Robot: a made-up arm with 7 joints. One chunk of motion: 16 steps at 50 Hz.
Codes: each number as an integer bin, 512 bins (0 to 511) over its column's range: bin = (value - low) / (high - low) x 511, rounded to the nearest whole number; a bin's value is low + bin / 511 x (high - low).
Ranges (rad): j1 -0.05..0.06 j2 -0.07..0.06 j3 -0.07..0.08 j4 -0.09..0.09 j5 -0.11..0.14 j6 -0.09..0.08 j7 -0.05..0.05
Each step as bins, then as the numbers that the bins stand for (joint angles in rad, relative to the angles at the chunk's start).
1 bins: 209 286 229 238 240 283 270
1 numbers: -0.0050 0.0028 -0.0028 -0.0062 0.0074 0.0041 0.0028
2 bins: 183 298 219 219 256 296 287
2 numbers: -0.0106 0.0058 -0.0057 -0.0129 0.0152 0.0085 0.0062
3 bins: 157 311 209 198 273 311 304
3 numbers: -0.0162 0.0091 -0.0086 -0.0203 0.0236 0.0135 0.0095
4 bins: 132 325 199 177 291 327 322
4 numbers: -0.0216 0.0127 -0.0116 -0.0277 0.0324 0.0188 0.0130
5 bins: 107 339 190 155 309 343 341
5 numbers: -0.0270 0.0162 -0.0142 -0.0354 0.0412 0.0241 0.0167
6 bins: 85 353 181 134 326 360 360
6 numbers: -0.0317 0.0198 -0.0169 -0.0428 0.0495 0.0298 0.0205
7 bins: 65 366 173 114 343 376 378
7 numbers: -0.0360 0.0231 -0.0192 -0.0498 0.0578 0.0351 0.0240
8 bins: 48 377 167 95 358 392 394
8 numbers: -0.0397 0.0259 -0.0210 -0.0565 0.0651 0.0404 0.0271
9 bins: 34 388 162 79 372 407 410
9 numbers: -0.0427 0.0287 -0.0224 -0.0622 0.0720 0.0454 0.0302
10 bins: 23 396 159 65 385 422 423
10 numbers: -0.0450 0.0307 -0.0233 -0.0671 0.0784 0.0504 0.0328
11 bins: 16 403 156 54 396 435 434
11 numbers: -0.0466 0.0325 -0.0242 -0.0710 0.0837 0.0547 0.0349
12 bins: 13 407 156 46 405 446 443
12 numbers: -0.0472 0.0335 -0.0242 -0.0738 0.0881 0.0584 0.0367
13 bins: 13 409 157 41 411 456 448
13 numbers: -0.0472 0.0341 -0.0239 -0.0756 0.0911 0.0617 0.0377
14 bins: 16 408 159 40 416 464 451
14 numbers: -0.0466 0.0338 -0.0233 -0.0759 0.0935 0.0644 0.0383
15 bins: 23 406 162 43 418 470 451
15 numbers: -0.0450 0.0333 -0.0224 -0.0749 0.0945 0.0664 0.0383
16 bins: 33 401 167 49 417 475 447
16 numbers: -0.0429 0.0320 -0.0210 -0.0727 0.0940 0.0680 0.0375
